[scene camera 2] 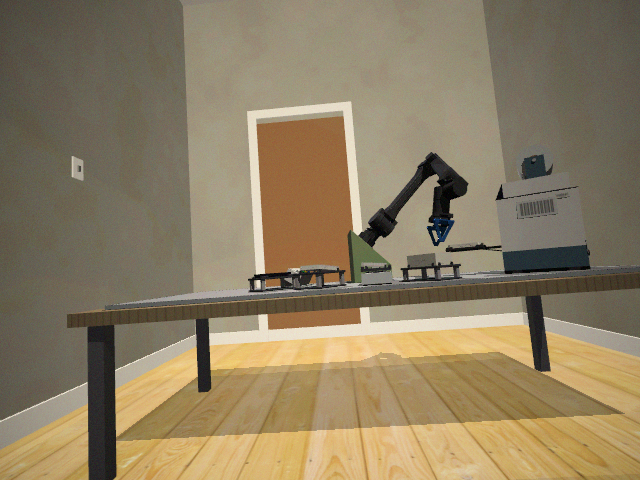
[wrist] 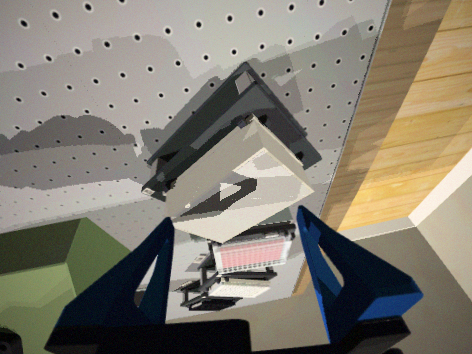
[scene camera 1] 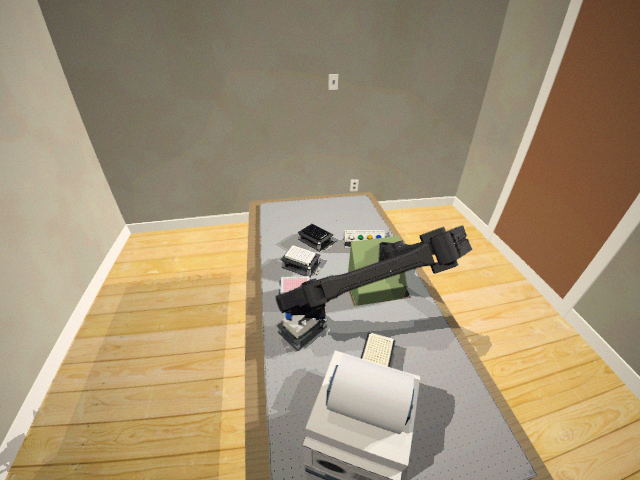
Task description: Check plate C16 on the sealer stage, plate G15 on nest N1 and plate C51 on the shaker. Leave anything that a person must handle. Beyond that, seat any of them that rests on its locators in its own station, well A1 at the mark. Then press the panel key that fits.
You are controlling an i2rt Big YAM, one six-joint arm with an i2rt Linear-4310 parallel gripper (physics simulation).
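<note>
My gripper [scene camera 2: 438, 241] [wrist: 234, 217] is open and empty. It hangs a little above a tall cream block-like plate [scene camera 2: 421, 259] [wrist: 240, 195] on a dark stand [scene camera 1: 298, 341] [wrist: 210, 115]; the arm partly hides it in scene camera 1. A pink plate [scene camera 1: 294, 284] [wrist: 253, 254] lies beyond that stand. A white plate [scene camera 1: 300, 255] [wrist: 241, 288] and a black plate [scene camera 1: 315, 233] lie on stands further on. A cream plate [scene camera 1: 378, 348] [scene camera 2: 465, 246] lies in front of the sealer [scene camera 1: 361, 439] [scene camera 2: 542, 224]. Plate and station labels are unreadable, and fine seating is too small to tell.
The key panel [scene camera 1: 364, 236] has white, green, yellow and blue keys and stands near the far right edge. A green wedge-shaped mount [scene camera 1: 379, 297] [scene camera 2: 366, 260] [wrist: 37, 290] carries the arm. The sealer bears a large white roll [scene camera 1: 371, 395]. The table edge runs close past the dark stand.
</note>
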